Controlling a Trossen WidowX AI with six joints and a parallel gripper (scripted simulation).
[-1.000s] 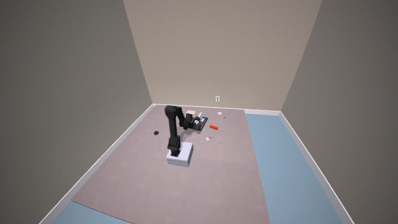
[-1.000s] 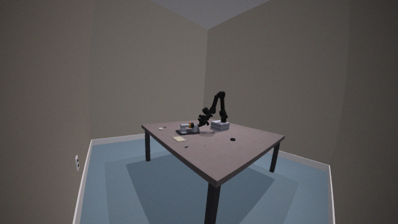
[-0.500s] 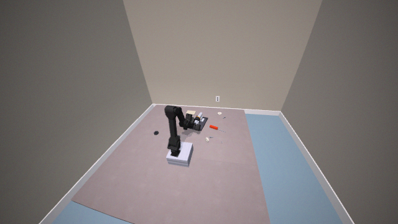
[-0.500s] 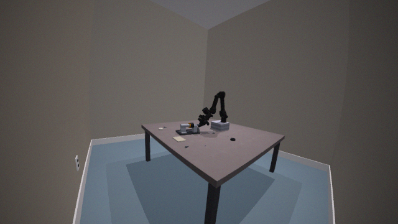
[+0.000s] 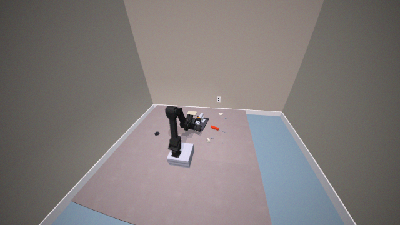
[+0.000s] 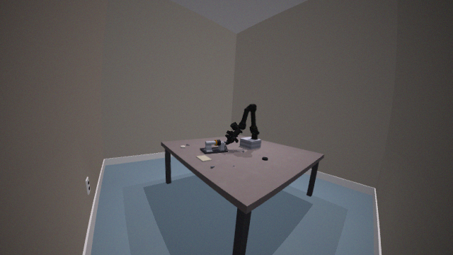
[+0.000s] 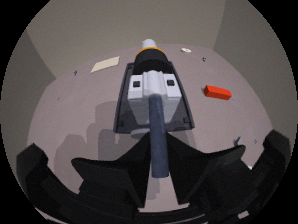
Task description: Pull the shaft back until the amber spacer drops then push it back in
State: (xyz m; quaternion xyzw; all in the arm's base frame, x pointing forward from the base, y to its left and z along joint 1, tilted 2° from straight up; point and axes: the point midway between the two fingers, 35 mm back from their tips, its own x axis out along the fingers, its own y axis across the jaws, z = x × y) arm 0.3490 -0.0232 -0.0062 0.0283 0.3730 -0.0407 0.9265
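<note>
My gripper tip is 5 cm short of the blue-grey shaft and 2 cm below it. From my gripper tip the other things lie so: tan pad 31 cm ahead, 15 cm to the left, 5 cm below; amber spacer 12 cm ahead, 2 cm above, 1 cm to the right; black spacer 8 cm ahead, 2 cm above, 1 cm to the right.
</note>
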